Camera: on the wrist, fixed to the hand. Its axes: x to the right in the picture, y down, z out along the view.
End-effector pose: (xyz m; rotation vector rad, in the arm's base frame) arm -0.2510 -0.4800 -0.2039 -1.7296 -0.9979 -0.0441
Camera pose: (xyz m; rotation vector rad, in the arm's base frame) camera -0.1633 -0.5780 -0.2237 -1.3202 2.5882 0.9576
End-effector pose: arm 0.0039 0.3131 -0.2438 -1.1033 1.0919 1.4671
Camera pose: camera -0.0580 0.1955 -0.2458 -0.5655 -1.0724 -0.8379
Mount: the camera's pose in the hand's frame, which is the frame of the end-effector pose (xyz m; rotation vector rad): -0.0108 0.0766 -0.1081 0.2715 -0.7401 -2.9901
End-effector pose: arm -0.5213 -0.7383 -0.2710 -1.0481 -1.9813 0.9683
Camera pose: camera -0.4000 -0.6858 -0.2854 2.3383 -1.2654 -0.4390
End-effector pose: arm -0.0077 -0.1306 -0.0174 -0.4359 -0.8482 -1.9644
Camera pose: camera 0.0673 -0.2270 -0.0699 -0.3786 0.7647 0.8337
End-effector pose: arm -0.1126 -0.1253 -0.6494 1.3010 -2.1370 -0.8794
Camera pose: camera -0.0789 -0.1190 -0.5210 -1.6964 -0.8451 0.6852
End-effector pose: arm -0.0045 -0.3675 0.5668 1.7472 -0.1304 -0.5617
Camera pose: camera 0.0491 -0.2873 0.6582 -0.1811 -1.4938 2.0376
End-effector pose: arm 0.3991 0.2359 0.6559 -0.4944 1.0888 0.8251
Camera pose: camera 0.2743 0.2021 0.6252 -0.7926 -0.8431 -1.6839
